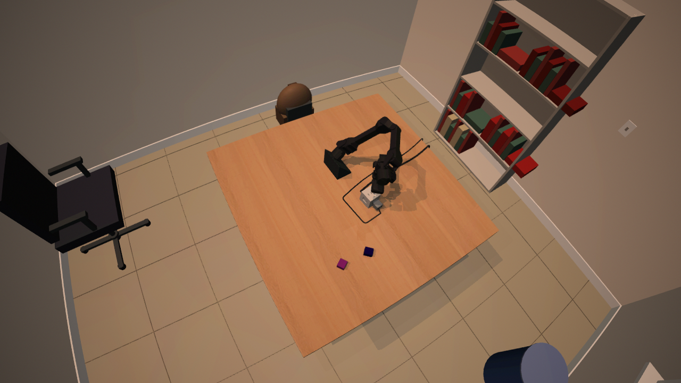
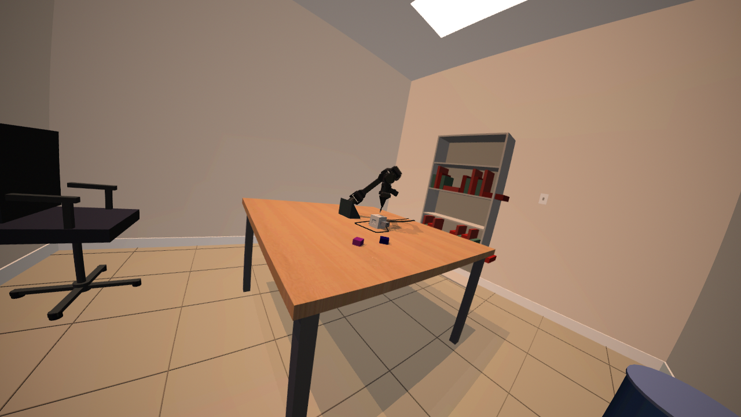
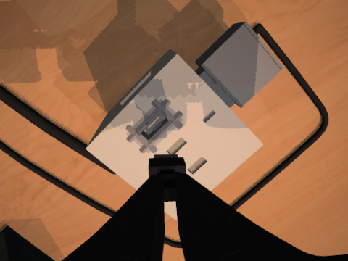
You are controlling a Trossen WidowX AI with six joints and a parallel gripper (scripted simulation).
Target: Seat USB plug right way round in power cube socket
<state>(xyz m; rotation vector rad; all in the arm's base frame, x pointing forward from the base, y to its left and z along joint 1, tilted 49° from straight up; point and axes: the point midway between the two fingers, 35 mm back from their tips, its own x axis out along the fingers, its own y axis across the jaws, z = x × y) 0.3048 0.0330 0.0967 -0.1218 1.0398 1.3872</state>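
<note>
The black USB plug is 2 cm below my gripper tip. Round my gripper tip: framed USB socket 7 cm below, 1 cm to the left; then dark blue cube 28 cm ahead, 16 cm to the right, 12 cm below; then magenta cube 32 cm to the right, 28 cm ahead, 12 cm below.
</note>
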